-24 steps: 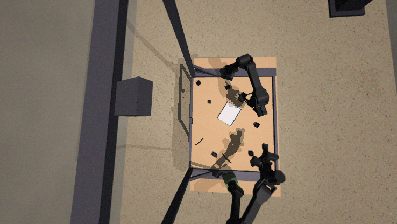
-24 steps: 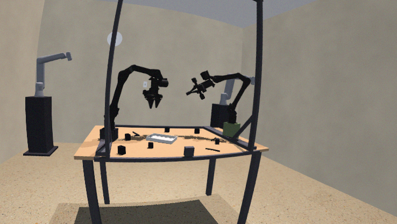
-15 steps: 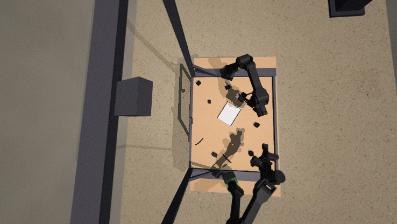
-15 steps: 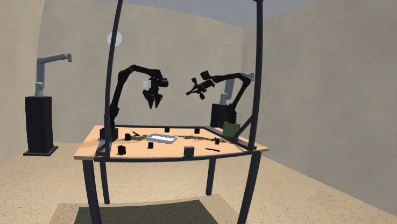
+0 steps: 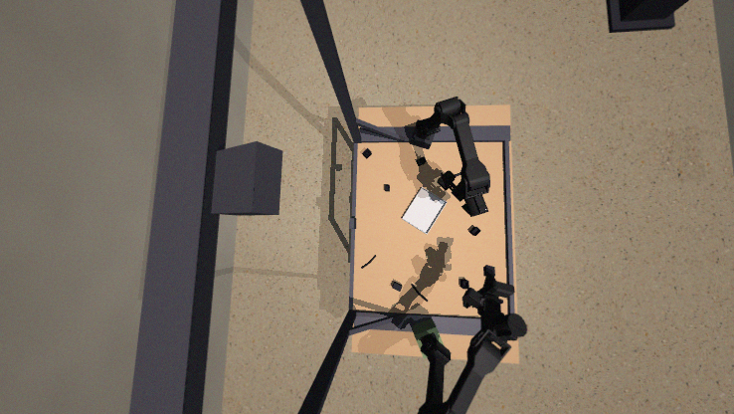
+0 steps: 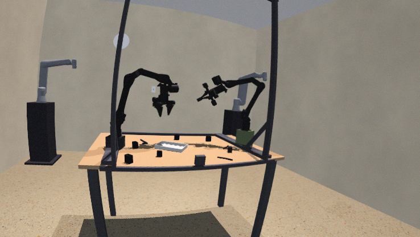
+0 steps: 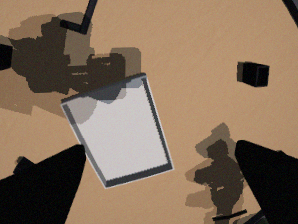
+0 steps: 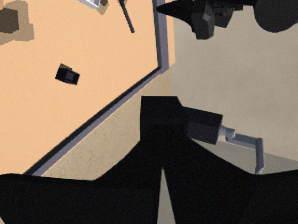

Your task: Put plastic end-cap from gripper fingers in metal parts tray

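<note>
Now: right hand 30 mm to the right of the plastic end-cap, 20 mm above it and 10 mm short of it. From my right hand the other things lie so: metal parts tray 340 mm below, 270 mm to the left, 160 mm behind.
</note>
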